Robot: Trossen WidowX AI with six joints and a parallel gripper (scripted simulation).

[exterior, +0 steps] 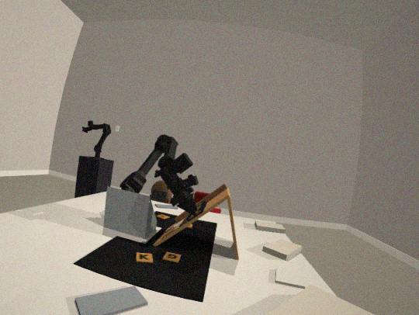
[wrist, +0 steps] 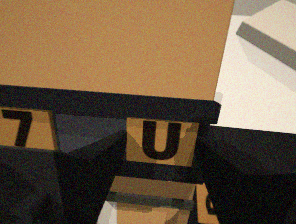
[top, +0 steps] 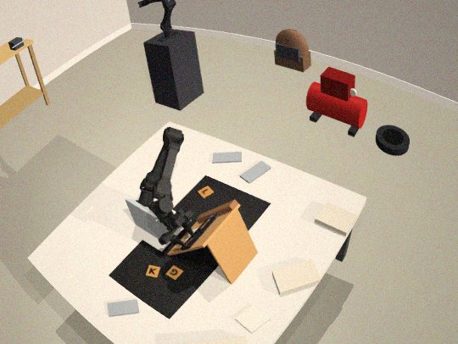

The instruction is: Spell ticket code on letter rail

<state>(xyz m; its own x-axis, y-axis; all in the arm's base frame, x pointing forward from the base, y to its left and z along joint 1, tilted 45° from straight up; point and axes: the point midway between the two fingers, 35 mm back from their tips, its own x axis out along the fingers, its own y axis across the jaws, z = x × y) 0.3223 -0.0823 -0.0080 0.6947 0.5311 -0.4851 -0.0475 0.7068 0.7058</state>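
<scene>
My gripper tip is 12 cm to the right of the 7 tile and 1 cm past it. From my gripper tip the other things lie so: white ticket (8 cm to the left, 8 cm below, 8 cm behind); u tile (right at my gripper tip); g tile (15 cm below, 10 cm to the right, 5 cm behind).
</scene>
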